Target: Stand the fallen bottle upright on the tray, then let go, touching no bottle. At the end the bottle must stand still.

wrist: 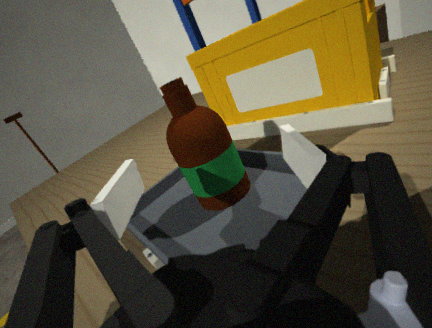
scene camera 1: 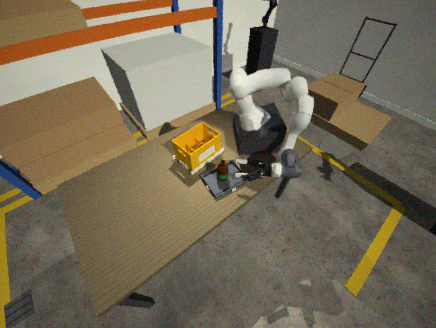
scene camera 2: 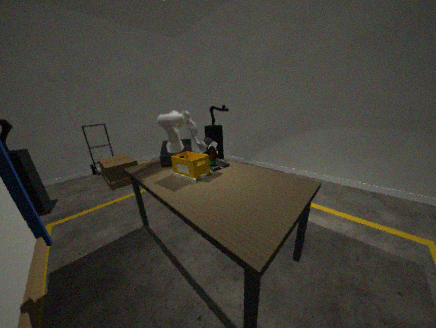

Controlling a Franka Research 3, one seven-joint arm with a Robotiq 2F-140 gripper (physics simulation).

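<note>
The brown bottle with a green label [scene camera 1: 222,171] [scene camera 2: 212,162] [wrist: 207,145] stands upright on its base on the dark grey tray [scene camera 1: 213,188] [wrist: 272,192]. It leans in the wrist view in line with the camera's own tilt. My gripper [scene camera 1: 241,168] [wrist: 209,158] is open and empty, low at the tray's robot side. Its white fingertips are wide apart. The bottle shows beyond them, with a visible gap on both sides in the wrist view. I see no contact between fingers and bottle.
A yellow crate [scene camera 1: 199,148] [scene camera 2: 191,165] [wrist: 290,67] with dividers stands on a white base close behind the tray. The wooden table's front edge runs near the tray's other side. A shelf rack [scene camera 1: 218,60] and cardboard boxes [scene camera 1: 334,97] stand off the table.
</note>
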